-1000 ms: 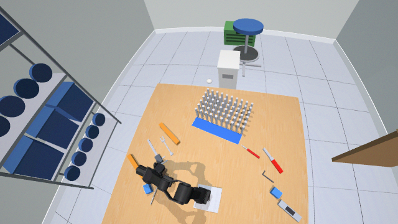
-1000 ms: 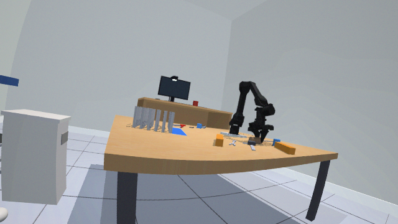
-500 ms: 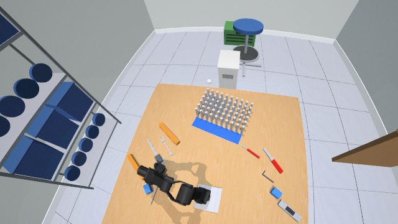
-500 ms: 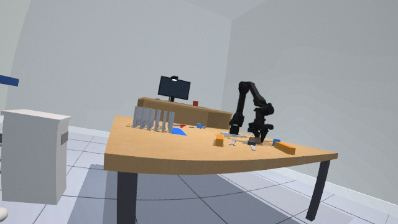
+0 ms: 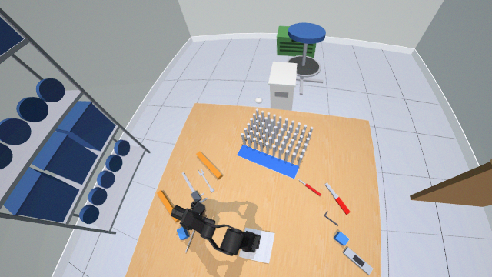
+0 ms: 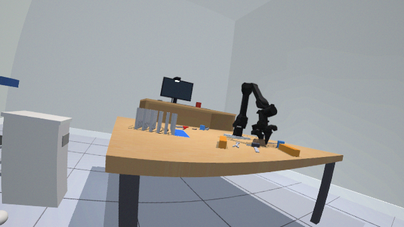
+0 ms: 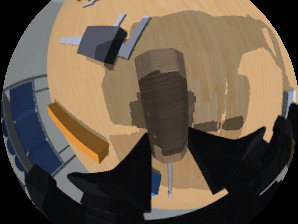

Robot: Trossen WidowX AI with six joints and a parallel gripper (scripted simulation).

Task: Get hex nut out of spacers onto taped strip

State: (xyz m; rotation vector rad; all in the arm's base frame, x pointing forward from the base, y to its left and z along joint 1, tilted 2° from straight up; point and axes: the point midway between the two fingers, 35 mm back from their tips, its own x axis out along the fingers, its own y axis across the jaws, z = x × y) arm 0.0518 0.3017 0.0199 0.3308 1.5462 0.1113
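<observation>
The brown-handled hook tool is 80 mm behind my gripper tip, 10 mm to the left of it and 10 mm above it. The rest, counted from my gripper tip: red screwdriver: 280 mm ahead, 550 mm to the right; then blue taped strip: 400 mm ahead, 320 mm to the right, 10 mm below; then small wrench: 230 mm ahead, 20 mm to the left.
</observation>
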